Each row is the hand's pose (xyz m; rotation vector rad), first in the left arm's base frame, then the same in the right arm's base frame.
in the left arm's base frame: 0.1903 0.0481 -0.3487 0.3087 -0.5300 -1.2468
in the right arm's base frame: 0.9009 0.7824 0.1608 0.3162 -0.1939 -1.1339
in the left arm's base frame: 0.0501 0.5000 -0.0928 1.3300 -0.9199 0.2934
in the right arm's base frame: 0.7617 1.1631 0.5144 1.5517 -0.6279 0.1942
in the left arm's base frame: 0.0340 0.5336 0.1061 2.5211 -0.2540 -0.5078
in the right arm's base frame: 0.7916 1.1677 0.7145 2.5603 0.1033 -0.7807
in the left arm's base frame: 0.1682 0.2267 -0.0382 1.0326 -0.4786 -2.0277
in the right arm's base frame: 0.9309 0.9130 0.4937 0.8641 -0.1033 -2.0178
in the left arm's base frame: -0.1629 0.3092 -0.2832 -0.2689 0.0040 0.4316
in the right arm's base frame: 0.5397 0.9603 0.3482 -0.0671 0.1888 0.6366
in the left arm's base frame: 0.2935 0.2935 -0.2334 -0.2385 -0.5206 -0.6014
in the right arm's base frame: 0.9904 1.0267 0.2892 -0.1198 -0.2544 -0.4282
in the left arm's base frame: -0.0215 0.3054 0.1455 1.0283 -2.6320 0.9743
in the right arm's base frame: 0.7843 0.9300 0.7264 1.3414 -2.4724 0.6388
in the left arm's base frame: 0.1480 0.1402 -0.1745 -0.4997 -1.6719 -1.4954
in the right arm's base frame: 0.8905 0.8420 0.3530 -0.4232 -1.3657 -1.3582
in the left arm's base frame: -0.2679 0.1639 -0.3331 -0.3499 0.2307 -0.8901
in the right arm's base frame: 0.4495 0.8049 0.2997 -0.3343 0.4834 -0.6495
